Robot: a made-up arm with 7 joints.
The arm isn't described. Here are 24 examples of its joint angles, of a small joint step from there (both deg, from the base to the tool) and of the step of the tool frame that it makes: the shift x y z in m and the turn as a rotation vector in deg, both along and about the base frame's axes.
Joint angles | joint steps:
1: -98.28 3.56 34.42 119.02 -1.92 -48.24 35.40 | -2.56 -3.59 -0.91 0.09 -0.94 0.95 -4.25
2: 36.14 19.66 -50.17 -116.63 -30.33 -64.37 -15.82 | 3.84 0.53 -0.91 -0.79 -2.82 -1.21 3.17
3: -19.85 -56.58 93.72 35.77 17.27 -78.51 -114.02 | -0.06 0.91 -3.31 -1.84 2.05 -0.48 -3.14
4: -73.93 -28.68 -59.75 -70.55 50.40 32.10 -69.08 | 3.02 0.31 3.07 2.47 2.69 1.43 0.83
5: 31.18 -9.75 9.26 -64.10 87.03 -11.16 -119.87 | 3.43 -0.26 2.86 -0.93 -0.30 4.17 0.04
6: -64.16 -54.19 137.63 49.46 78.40 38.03 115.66 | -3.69 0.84 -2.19 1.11 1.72 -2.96 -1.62
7: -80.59 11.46 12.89 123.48 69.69 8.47 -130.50 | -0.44 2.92 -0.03 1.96 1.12 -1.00 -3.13
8: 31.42 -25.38 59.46 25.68 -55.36 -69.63 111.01 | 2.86 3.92 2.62 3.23 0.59 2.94 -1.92
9: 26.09 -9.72 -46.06 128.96 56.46 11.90 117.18 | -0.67 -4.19 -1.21 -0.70 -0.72 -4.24 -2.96
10: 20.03 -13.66 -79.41 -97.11 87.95 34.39 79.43 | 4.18 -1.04 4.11 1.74 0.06 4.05 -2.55
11: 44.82 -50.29 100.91 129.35 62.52 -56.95 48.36 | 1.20 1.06 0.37 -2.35 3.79 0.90 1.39
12: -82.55 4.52 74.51 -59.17 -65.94 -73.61 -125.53 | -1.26 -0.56 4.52 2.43 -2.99 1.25 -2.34
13: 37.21 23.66 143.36 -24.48 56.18 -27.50 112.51 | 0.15 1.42 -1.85 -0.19 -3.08 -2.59 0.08
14: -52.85 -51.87 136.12 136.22 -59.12 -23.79 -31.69 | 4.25 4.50 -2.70 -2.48 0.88 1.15 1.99
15: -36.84 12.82 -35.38 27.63 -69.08 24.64 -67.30 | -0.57 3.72 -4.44 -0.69 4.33 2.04 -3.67
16: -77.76 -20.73 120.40 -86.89 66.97 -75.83 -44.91 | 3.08 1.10 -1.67 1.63 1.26 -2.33 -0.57
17: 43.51 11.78 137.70 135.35 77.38 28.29 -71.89 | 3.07 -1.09 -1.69 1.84 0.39 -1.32 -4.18
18: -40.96 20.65 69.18 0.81 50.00 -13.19 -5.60 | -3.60 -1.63 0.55 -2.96 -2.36 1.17 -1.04
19: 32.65 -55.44 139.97 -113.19 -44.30 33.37 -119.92 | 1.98 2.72 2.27 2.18 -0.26 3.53 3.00
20: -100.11 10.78 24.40 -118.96 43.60 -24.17 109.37 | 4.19 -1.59 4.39 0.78 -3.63 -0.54 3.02
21: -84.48 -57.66 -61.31 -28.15 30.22 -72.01 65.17 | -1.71 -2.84 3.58 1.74 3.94 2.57 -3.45
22: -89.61 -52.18 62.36 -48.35 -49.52 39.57 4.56 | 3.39 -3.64 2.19 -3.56 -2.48 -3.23 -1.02
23: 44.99 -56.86 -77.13 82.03 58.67 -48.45 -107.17 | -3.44 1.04 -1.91 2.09 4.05 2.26 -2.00
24: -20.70 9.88 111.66 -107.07 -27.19 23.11 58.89 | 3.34 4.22 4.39 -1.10 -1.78 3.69 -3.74
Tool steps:
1: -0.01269 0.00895 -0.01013 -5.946 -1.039 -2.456
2: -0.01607 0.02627 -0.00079 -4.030 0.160 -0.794
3: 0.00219 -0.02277 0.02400 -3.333 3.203 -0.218
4: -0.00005 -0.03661 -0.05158 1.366 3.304 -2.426
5: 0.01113 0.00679 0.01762 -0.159 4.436 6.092
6: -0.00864 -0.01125 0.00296 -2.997 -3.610 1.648
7: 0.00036 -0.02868 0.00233 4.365 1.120 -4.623
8: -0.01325 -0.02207 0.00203 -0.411 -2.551 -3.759
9: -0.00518 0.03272 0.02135 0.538 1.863 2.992
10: -0.05706 -0.04968 0.00378 -0.284 1.166 3.193
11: 0.00540 -0.03814 -0.01935 -4.117 -0.207 0.609
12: -0.00391 -0.01403 0.01465 3.000 -2.640 -5.860
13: 0.01732 -0.00580 -0.00825 -1.782 -2.445 0.074
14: -0.02858 0.03386 0.04910 4.575 8.250 -3.125
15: -0.03816 0.01013 -0.04198 7.237 -3.661 -7.000
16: -0.00244 -0.04069 0.03034 -1.442 1.147 3.627
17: 0.01070 -0.00157 -0.02627 -1.164 2.416 2.894
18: -0.01198 -0.00091 0.01561 1.428 0.920 2.449
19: 0.00652 -0.00297 -0.01298 -3.675 -3.948 -1.105
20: -0.00129 0.04273 0.02999 -1.493 3.133 -10.429
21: -0.02987 -0.01395 0.00947 0.634 -3.949 3.353
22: 0.04860 0.04215 -0.02910 -7.200 2.878 -4.991
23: -0.02744 0.03429 0.00265 -1.044 -6.954 0.307
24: 0.00141 -0.02778 -0.03287 -5.337 0.255 -9.336
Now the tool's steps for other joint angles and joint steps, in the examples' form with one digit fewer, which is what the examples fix.
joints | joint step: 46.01 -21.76 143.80 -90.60 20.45 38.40 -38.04 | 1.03 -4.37 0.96 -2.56 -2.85 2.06 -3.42
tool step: -0.0319 0.0083 0.0027 -0.73 -1.76 0.27
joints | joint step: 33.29 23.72 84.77 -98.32 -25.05 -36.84 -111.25 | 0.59 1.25 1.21 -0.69 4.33 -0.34 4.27
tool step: 0.0178 0.0045 0.0150 0.36 -0.09 1.71
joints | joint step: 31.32 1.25 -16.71 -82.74 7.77 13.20 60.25 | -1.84 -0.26 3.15 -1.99 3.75 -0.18 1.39
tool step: 0.0118 -0.0114 0.0223 0.46 -3.19 1.34
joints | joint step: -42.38 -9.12 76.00 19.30 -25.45 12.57 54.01 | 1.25 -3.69 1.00 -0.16 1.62 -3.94 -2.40
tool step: -0.0030 0.0439 -0.0075 -7.79 -0.53 2.07
